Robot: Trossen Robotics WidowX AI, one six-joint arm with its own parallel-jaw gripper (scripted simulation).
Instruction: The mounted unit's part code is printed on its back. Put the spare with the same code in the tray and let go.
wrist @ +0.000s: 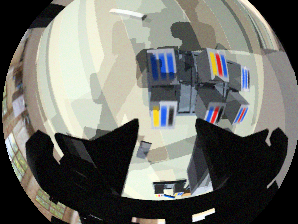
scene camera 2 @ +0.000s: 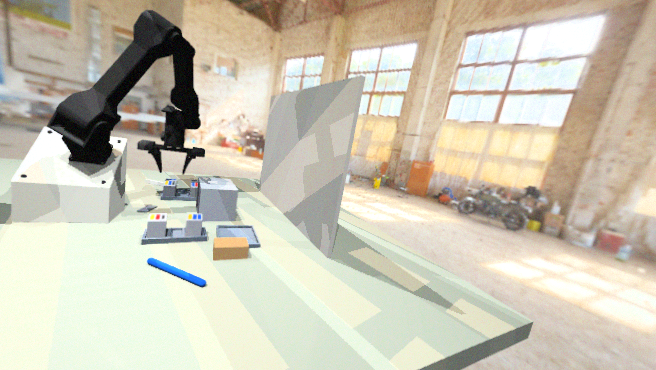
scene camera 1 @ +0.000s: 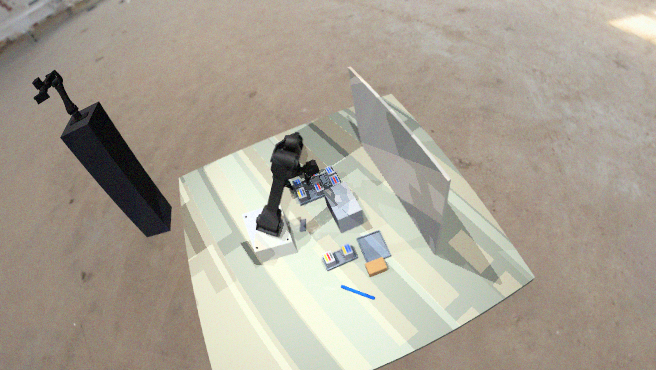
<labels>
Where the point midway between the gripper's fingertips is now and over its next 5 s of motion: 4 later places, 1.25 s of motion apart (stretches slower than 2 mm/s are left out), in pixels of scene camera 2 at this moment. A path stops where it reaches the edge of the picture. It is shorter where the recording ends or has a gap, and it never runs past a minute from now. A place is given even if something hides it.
The gripper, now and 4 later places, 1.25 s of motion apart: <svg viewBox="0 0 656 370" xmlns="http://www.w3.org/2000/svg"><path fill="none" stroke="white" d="M172 173L170 191L170 173L198 151L243 171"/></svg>
</labels>
